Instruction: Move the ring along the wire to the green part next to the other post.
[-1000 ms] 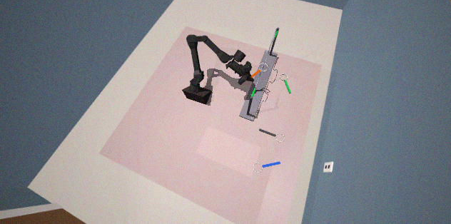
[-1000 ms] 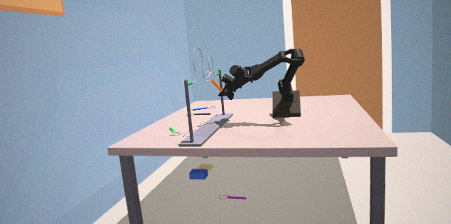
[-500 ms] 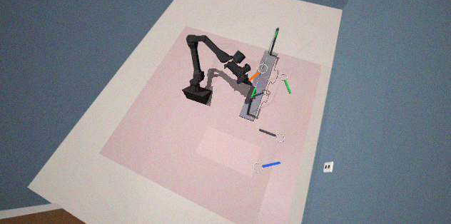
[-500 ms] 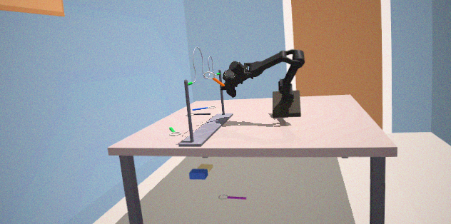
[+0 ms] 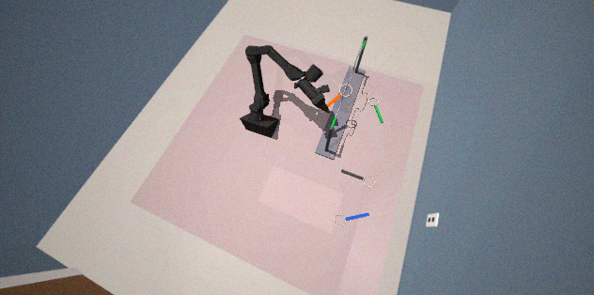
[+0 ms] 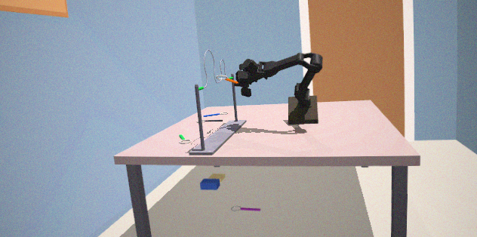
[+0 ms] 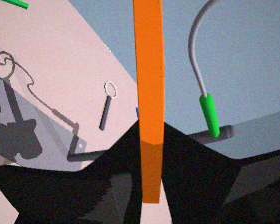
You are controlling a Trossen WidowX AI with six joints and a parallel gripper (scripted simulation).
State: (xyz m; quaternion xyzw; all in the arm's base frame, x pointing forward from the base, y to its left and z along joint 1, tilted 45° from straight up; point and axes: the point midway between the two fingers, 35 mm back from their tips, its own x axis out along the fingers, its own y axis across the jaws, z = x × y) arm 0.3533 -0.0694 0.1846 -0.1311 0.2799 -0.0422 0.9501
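Right now the orange-handled ring is 80 mm to the left of my gripper tip, 40 mm above it and 20 mm ahead of it. Round my gripper tip: green-handled ring (260 mm ahead, 240 mm to the left, 240 mm below); dark-handled ring (240 mm below, 230 mm ahead, 210 mm to the right); blue-handled ring (420 mm to the right, 240 mm below, 210 mm ahead).
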